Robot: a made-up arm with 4 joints.
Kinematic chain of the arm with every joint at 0, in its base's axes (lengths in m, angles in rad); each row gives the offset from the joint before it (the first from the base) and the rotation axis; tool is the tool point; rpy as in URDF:
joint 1: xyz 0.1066 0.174 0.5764 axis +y
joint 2: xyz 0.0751 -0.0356 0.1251 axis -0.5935 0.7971 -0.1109
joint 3: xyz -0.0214 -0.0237 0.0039 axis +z
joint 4: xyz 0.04 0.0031 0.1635 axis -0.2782 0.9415 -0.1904
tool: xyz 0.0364 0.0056 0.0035 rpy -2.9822 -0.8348 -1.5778
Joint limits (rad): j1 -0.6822..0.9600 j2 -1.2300..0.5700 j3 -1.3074..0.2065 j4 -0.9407..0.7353
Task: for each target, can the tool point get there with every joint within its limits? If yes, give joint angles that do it. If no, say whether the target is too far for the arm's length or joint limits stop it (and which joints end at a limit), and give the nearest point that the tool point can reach.
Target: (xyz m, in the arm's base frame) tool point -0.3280 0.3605 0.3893
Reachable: no: too far | nearest point -0.0663 0.0062 0.7179 | short by 0.550 m
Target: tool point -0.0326 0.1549 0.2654
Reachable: no: joint limits stop it (at a limit: joint 1, joint 2, joint 3, joint 4) | nearest point 0.0326 -0.0207 0.6820 | short by 0.457 m
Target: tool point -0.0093 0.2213 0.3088
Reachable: no: joint limits stop it (at a limit: joint 1, joint 2, joint 3, joint 4) | nearest point 0.0326 -0.0207 0.6820 | short by 0.447 m
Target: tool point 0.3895 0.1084 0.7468
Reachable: yes | joints 0.5023 0.3593 -0.6463 0.0226
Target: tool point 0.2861 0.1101 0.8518
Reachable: yes | joints 0.2867 -0.1951 0.0900 -0.4639
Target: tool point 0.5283 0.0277 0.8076
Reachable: no: too far | nearest point 0.4113 0.0867 0.7435 | short by 0.146 m
